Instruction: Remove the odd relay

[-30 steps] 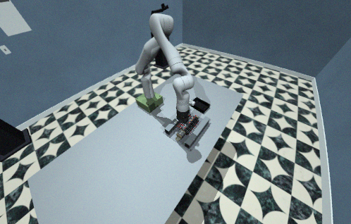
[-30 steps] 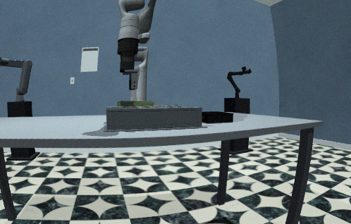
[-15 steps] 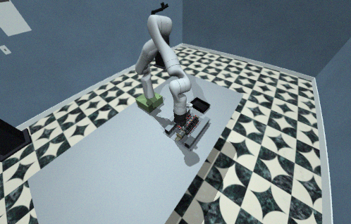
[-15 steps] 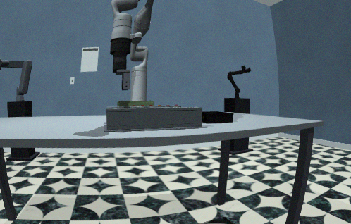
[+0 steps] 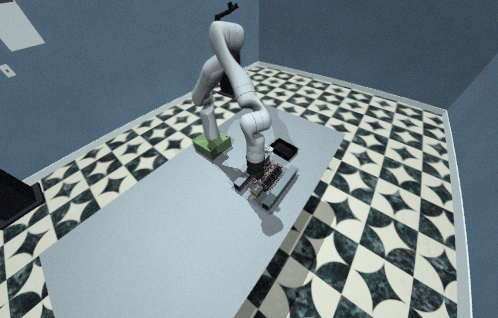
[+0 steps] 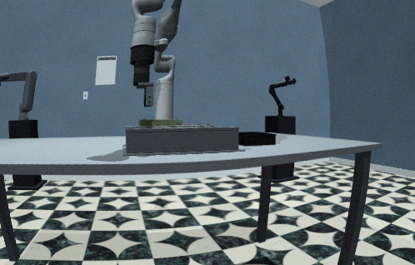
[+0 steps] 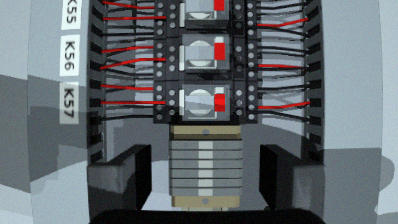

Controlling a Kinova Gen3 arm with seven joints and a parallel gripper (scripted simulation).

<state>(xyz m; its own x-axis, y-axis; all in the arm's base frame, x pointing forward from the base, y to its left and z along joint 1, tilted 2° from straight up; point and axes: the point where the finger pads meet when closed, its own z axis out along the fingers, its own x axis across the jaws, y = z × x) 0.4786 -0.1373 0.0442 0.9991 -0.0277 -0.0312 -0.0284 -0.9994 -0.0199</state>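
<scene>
The K54 relay lies 12 cm to the left of my hand and 9 cm below it. Also, from my hand: K52 relay (18 cm to the left, 9 cm below); relay panel (11 cm below, 8 cm to the left); K53 relay (15 cm to the left, 9 cm below).
</scene>
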